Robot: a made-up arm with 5 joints. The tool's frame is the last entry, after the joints. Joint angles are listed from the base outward. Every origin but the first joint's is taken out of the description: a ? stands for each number. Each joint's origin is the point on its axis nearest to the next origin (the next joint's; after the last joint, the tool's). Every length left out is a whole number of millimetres.
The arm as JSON. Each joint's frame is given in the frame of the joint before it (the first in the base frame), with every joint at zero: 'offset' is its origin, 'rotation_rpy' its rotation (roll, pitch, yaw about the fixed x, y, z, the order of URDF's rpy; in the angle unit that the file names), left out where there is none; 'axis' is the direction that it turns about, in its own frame. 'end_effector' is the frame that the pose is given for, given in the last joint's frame.
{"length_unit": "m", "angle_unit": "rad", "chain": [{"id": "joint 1", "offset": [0.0, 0.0, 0.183], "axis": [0.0, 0.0, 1.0]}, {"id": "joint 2", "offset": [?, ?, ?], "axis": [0.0, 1.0, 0.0]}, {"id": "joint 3", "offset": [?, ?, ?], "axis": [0.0, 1.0, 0.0]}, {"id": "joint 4", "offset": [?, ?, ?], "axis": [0.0, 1.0, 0.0]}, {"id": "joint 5", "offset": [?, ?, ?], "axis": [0.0, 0.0, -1.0]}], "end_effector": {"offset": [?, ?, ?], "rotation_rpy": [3.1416, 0.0, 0.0]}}
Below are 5 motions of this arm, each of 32 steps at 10 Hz.
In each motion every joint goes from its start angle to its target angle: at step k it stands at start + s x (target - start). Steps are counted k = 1, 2, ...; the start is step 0. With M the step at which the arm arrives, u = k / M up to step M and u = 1 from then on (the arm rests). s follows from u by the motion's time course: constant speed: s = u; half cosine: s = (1 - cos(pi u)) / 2; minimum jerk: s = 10 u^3 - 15 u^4 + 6 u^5.
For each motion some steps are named. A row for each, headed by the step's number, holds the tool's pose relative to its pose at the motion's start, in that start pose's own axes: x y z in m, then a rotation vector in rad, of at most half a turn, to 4 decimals.
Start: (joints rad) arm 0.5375 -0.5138 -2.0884 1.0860 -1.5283
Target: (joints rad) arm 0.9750 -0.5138 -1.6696 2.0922 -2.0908
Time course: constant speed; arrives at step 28
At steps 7, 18, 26, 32:
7: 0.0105 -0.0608 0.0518 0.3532 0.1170 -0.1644
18: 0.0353 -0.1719 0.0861 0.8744 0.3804 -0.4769
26: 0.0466 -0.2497 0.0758 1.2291 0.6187 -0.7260
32: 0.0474 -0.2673 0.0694 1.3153 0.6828 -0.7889

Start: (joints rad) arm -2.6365 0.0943 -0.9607 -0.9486 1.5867
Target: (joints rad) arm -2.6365 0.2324 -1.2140 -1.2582 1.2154
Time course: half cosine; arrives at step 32
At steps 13, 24, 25, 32:
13: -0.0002 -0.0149 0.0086 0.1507 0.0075 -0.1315
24: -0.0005 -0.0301 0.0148 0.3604 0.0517 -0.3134
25: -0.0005 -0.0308 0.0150 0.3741 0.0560 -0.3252
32: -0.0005 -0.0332 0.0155 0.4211 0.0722 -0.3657

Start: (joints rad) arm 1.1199 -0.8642 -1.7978 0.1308 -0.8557
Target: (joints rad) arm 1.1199 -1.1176 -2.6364 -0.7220 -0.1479
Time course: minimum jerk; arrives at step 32
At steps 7, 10, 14, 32:
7: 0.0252 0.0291 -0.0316 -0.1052 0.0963 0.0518
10: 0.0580 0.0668 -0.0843 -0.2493 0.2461 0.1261
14: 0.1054 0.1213 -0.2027 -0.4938 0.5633 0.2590
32: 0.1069 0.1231 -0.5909 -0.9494 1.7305 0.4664

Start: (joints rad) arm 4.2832 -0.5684 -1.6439 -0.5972 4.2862
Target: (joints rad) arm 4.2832 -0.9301 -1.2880 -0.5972 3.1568
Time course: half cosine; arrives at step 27
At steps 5, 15, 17, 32:
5: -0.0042 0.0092 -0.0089 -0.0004 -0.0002 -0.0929
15: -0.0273 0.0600 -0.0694 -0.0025 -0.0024 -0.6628
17: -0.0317 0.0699 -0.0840 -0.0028 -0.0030 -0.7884
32: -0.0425 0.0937 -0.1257 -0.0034 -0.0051 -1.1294

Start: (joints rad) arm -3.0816 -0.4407 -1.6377 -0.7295 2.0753
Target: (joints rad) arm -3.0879 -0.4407 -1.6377 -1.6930 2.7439
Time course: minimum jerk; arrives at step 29
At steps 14, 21, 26, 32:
14: -0.0228 -0.0410 -0.0575 0.3574 -0.2774 0.3044
21: -0.0311 -0.0555 -0.1188 0.5929 -0.6044 0.5398
26: -0.0313 -0.0556 -0.1385 0.6503 -0.7206 0.6041
32: -0.0313 -0.0556 -0.1400 0.6543 -0.7297 0.6089

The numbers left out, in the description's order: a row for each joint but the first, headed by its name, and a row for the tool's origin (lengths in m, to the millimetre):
joint 2: 0.0 0.0 0.0
joint 3: 0.083 0.0 0.44
joint 4: 0.056 0.0 -0.246
joint 5: 0.102 0.0 -0.131
tool: 0.0 0.0 0.0

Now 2 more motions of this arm.
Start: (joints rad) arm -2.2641 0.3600 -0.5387 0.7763 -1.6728
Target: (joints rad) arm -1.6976 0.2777 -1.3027 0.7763 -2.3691
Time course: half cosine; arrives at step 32
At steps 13, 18, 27, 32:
13: 0.0836 0.0534 -0.0991 -0.2739 -0.1530 -0.4270
18: 0.1613 0.0614 -0.1680 -0.4499 -0.2678 -0.7287
27: 0.2850 0.0266 -0.2580 -0.6933 -0.4427 -1.1556
32: 0.3064 0.0150 -0.2719 -0.7355 -0.4741 -1.2278

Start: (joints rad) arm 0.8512 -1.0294 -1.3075 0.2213 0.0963
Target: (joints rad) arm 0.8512 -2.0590 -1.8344 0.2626 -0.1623
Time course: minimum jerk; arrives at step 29
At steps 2, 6, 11, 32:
2: 0.0012 -0.0001 -0.0023 0.0004 0.0044 -0.0008
6: 0.0244 -0.0024 -0.0498 0.0084 0.0956 -0.0164
11: 0.0757 -0.0073 -0.2391 0.0256 0.4271 -0.0719
32: -0.1644 0.0159 -0.8617 -0.0501 1.5179 -0.2070

